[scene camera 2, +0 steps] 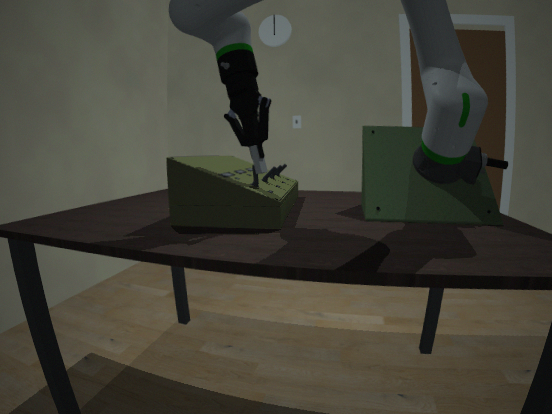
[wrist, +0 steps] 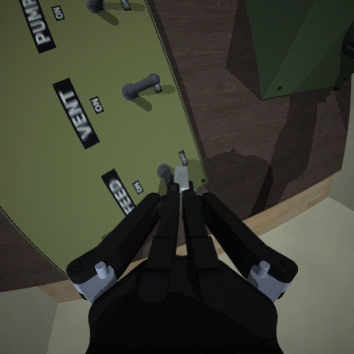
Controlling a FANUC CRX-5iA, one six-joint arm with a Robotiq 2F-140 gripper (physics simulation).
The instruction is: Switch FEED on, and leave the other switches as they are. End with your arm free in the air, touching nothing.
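Frame: origin at the arm's base, x ahead, y right, z down, level; centimetres.
Seen in the pictures: gripper, fingertip midpoint: [scene camera 2: 262, 173] [wrist: 180, 175]; arm's base, link origin: [scene camera 2: 438, 163].
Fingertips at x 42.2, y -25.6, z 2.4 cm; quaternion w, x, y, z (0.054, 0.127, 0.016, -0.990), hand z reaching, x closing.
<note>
Offsets run from my fingertips to a thing's top centre. "spot": to the spot under its first point. Level surfaces: height alone.
The yellow-green switch box [scene camera 2: 220, 205] [wrist: 45, 150] stands on the table. Its FEED lever @[dy +0.0, dx +1.7, dz -2.0 cm] [scene camera 2: 255, 178] [wrist: 164, 172] stands nearly upright in the scene view, unlike the other levers, which lean to the right. The VENT lever @[dy +12.0, dx +3.2, dz -1.1 cm] [wrist: 142, 86] leans toward its OFF label. The PUMP lever @[spot: dy +22.8, dx +7.4, dz +1.8 cm] [wrist: 95, 5] shows in part at the top of the wrist view. My gripper [scene camera 2: 260, 167] [wrist: 180, 175] is shut and empty, its fingertips low over the panel right beside the FEED lever, on its OFF-label side. Whether they touch the lever cannot be told. The lever's tip is partly hidden by the fingers in the wrist view.
A green sloped box [scene camera 2: 387, 175] [wrist: 300, 45] stands on the dark table @[dz +11.7 cm] [scene camera 2: 320, 255] [wrist: 225, 115], to the right of the switch box. A second arm [scene camera 2: 452, 115] reaches down in front of it. A wall clock [scene camera 2: 275, 31] hangs behind.
</note>
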